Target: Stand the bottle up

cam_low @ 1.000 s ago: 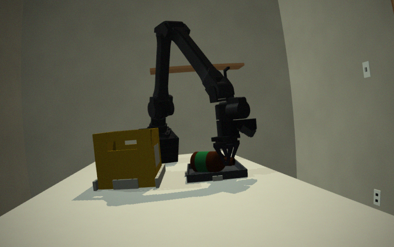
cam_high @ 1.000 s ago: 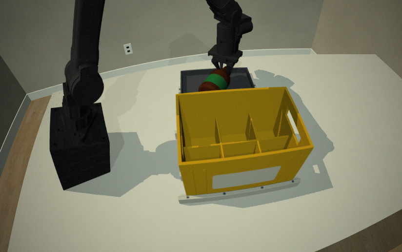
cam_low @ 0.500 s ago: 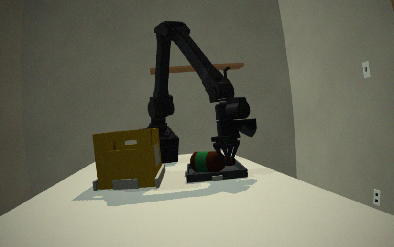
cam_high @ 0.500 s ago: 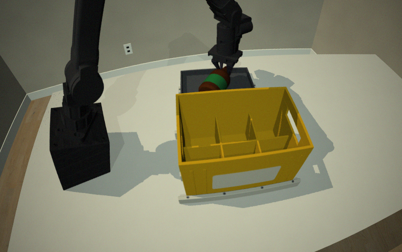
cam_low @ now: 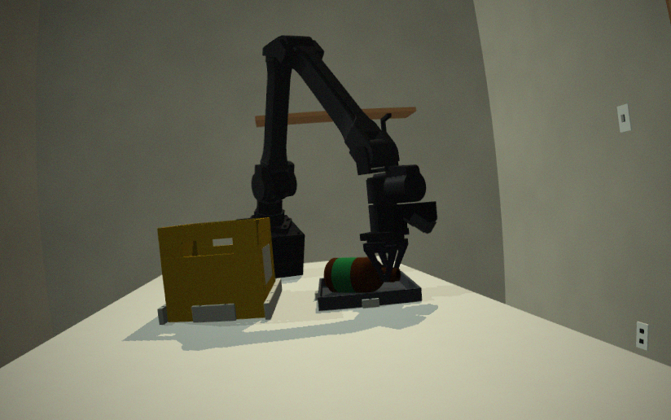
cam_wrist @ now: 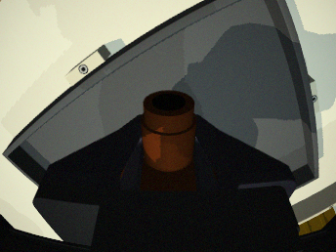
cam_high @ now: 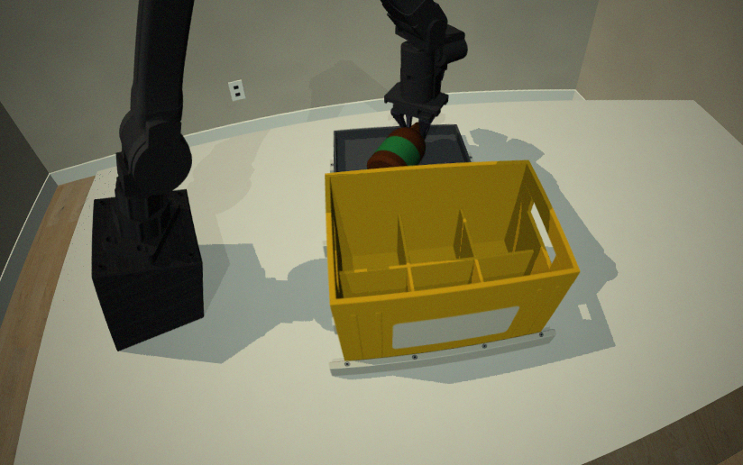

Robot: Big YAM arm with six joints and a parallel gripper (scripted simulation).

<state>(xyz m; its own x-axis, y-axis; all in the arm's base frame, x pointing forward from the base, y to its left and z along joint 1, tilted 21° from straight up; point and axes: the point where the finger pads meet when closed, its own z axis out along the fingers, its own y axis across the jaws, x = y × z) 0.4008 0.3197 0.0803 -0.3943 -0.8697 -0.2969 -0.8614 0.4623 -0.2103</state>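
My gripper is now 5 cm to the left of the bottle and 2 cm past it. The rest, counted from my hand: tray 5 cm to the right, 3 cm below, 3 cm behind; then yellow crate 33 cm to the right, 4 cm above, 3 cm ahead.
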